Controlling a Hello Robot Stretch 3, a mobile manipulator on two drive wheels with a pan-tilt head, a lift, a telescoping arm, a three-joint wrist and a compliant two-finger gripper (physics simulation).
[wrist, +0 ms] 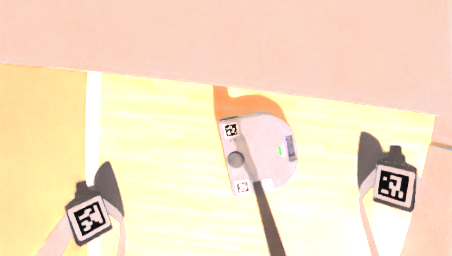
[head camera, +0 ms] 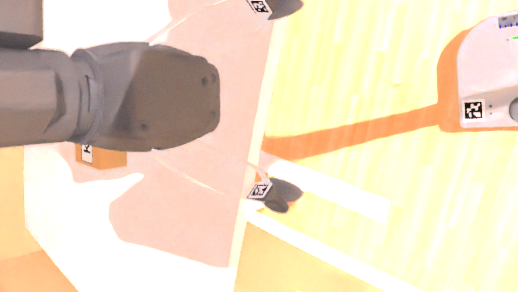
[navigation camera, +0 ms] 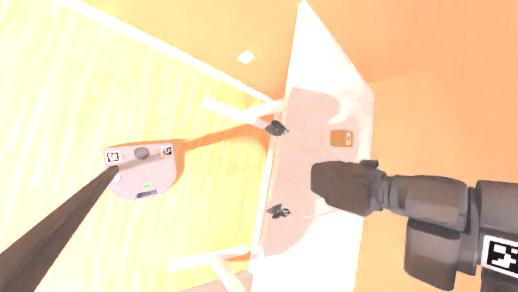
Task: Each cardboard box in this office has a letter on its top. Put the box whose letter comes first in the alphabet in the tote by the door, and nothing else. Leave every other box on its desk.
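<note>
A small orange-brown cardboard box stands on the white desk, toward its wall side. Its white label carries a black letter, partly covered by the wrist in the head view; it looks like a K. My gripper is open wide and empty. Its fingertips are at the desk's front edge, pointing away from the wall toward my base, and the box is behind them, beside the gripper body. The tote does not show in these views.
My base is on the wooden floor in front of the desk. White desk feet reach out over the floor. Walls run behind the desk and along its end. The dark mast rises from the base.
</note>
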